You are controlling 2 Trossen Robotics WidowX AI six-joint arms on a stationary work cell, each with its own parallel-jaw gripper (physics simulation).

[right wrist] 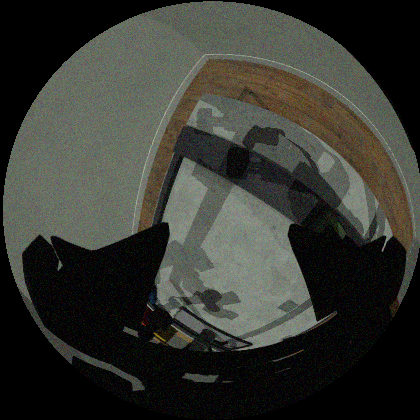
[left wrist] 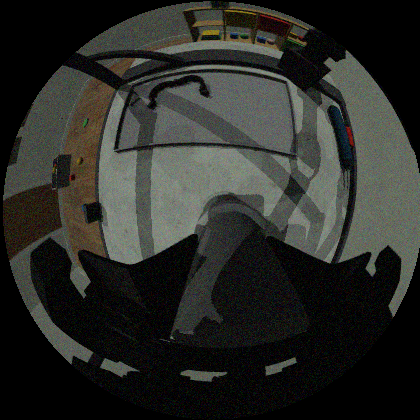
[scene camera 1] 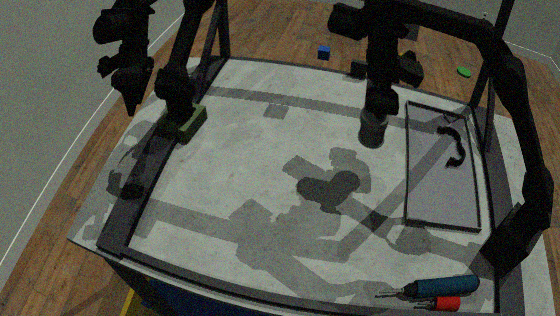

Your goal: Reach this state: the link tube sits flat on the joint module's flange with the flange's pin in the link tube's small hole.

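Where they show: left gripper, between the fingertips: (right wrist: 196, 347) (left wrist: 232, 240); right gripper, between the fingertips: (right wrist: 231, 229) (scene camera 1: 135, 109); left arm's base, origin of its link: (right wrist: 154, 324) (scene camera 1: 523, 227); right arm's base, origin of its link: (scene camera 1: 180, 114).
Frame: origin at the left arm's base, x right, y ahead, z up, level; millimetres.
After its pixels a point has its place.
Note:
My left gripper (scene camera 1: 378, 106) {x -120, y 421, z 66 mm} (left wrist: 232, 240) {x -120, y 421, z 66 mm} is shut on the link tube (scene camera 1: 372, 131) (left wrist: 250, 300), a dark grey cylinder. It hangs upright above the table, left of the tray, with a shadow apart from its foot. A wider ring shows at its lower end in the left wrist view. I cannot tell whether that belongs to the tube or to the joint module, which I cannot pick out elsewhere. The pin and small hole are hidden. My right gripper (scene camera 1: 132, 106) {x -543, y 682, z 98 mm} (right wrist: 231, 229) {x -543, y 682, z 98 mm} is open and empty, high at the far left in the scene view.
A dark-rimmed tray (scene camera 1: 406, 165) {x -23, y 359, z -115 mm} (left wrist: 205, 145) {x -12, y 370, z -106 mm} holds a curved black part (scene camera 1: 459, 142) {x 167, y 303, z -92 mm} (left wrist: 180, 80) {x 156, y 287, z -98 mm}. A blue-handled screwdriver (scene camera 1: 445, 286) {x -212, y 56, z -76 mm} and a red-handled tool (scene camera 1: 448, 304) {x -231, y 20, z -82 mm} lie at the front right. A green block (scene camera 1: 192, 125) {x -401, y 747, z -81 mm} is by the left rail. Arm shadows cross the table (scene camera 1: 225, 160) {x -374, y 625, z -115 mm}.

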